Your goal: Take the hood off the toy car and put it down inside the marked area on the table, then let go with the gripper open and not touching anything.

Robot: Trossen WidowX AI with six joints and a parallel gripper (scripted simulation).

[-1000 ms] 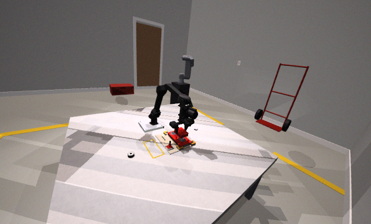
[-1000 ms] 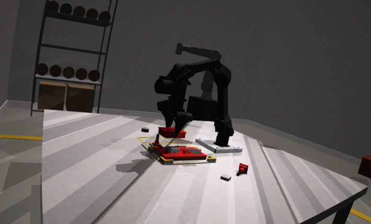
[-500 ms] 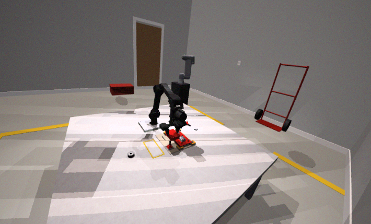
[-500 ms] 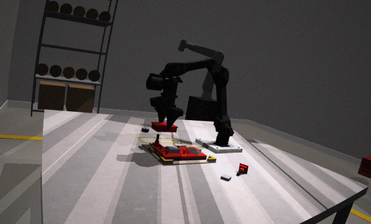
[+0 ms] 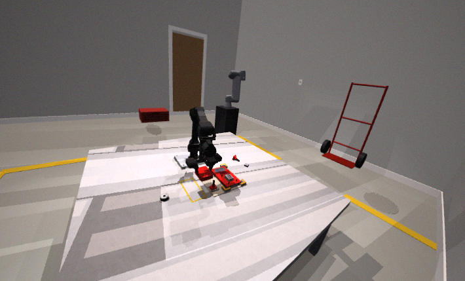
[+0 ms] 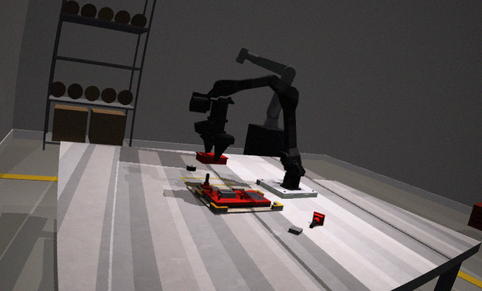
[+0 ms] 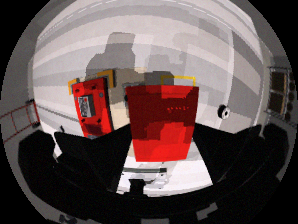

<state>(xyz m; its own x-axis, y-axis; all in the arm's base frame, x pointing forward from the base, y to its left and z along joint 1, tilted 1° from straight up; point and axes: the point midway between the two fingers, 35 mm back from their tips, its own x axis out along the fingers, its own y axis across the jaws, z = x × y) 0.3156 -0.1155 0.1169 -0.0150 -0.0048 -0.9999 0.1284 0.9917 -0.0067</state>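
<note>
Now: gripper tip 70 mm above the black upright part, 50 mm to the right of it and 30 mm short of it. From my gripper tip the other things lie so: toy wheel 200 mm to the right, 90 mm below, 40 mm behind.
</note>
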